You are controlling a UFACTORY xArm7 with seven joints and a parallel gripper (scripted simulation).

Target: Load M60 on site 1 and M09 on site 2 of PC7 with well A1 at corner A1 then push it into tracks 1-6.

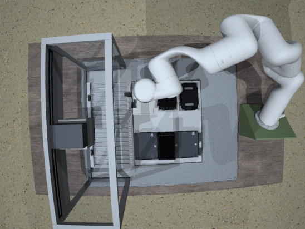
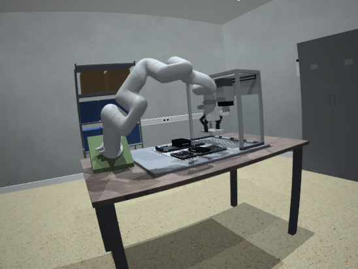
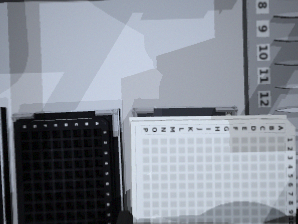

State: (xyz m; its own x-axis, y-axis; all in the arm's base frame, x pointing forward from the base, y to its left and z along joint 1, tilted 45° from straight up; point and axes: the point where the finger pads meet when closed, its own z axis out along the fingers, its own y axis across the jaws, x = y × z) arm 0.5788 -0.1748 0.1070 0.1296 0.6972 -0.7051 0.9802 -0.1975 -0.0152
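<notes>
Now: hand 7 cm past the dark plate carrier PC7, 25 cm to the right of it and 11 cm above it. Also, from my hand: pale 384-well plate M60: 1 cm below; nest S1: 21 cm behind, 3 cm to the left, 12 cm below; nest S3: 12 cm below.
</notes>
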